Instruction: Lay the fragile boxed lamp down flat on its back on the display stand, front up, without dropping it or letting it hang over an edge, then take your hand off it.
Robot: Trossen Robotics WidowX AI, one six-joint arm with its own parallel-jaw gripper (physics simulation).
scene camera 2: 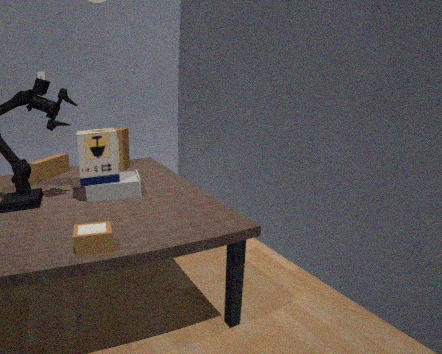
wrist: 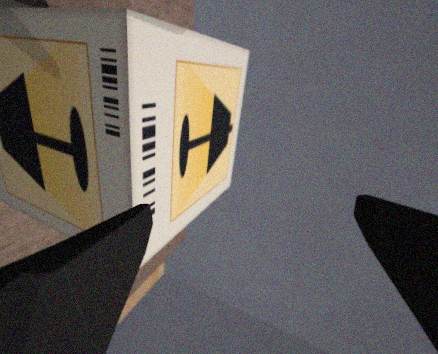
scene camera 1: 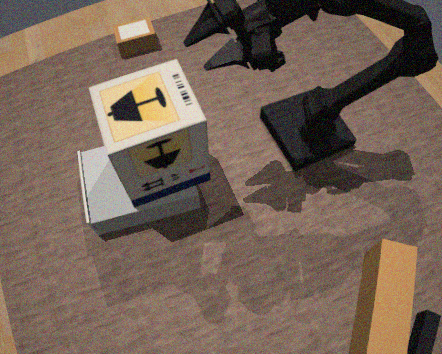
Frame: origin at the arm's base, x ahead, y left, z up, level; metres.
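Where they show: gripper, fingertip midpoint: (scene camera 2: 73,115) (wrist: 251,209) (scene camera 1: 195,57); arm's base, link origin: (scene camera 2: 23,193) (scene camera 1: 313,134).
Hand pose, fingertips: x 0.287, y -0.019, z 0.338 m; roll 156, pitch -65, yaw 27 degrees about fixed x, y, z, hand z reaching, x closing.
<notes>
Each offset is from my fingertips to the top centre of the thing.
The boxed lamp {dx +0.101, dy +0.000, dz -0.079 m} (scene camera 1: 142,107) (scene camera 2: 98,155) (wrist: 185,135) is a white carton with yellow lamp pictures. It rests on the light grey display stand (scene camera 1: 97,192) (scene camera 2: 117,191), toward the arm-base side, taller than wide in scene camera 2. One lamp picture and barcode face up; a side face shows an inverted lamp above a navy band at the bottom. Its lower edge seems to reach slightly past the stand on that side. The hidden underside leaves the exact contact unclear. My gripper (scene camera 1: 195,57) (scene camera 2: 73,115) (wrist: 251,209) is open and empty, above and beside the carton, apart from it.
A small orange box with a white top {dx +0.069, dy -0.507, dz -0.315 m} (scene camera 1: 134,30) (scene camera 2: 92,229) sits near a table edge. A wooden block {dx -0.227, dy +0.486, dz -0.265 m} (scene camera 1: 395,295) and a dark object {dx -0.309, dy +0.564, dz -0.325 m} (scene camera 1: 424,332) are at lower right in scene camera 1. The arm's black base (scene camera 1: 280,125) (scene camera 2: 22,200) stands beside the stand.
</notes>
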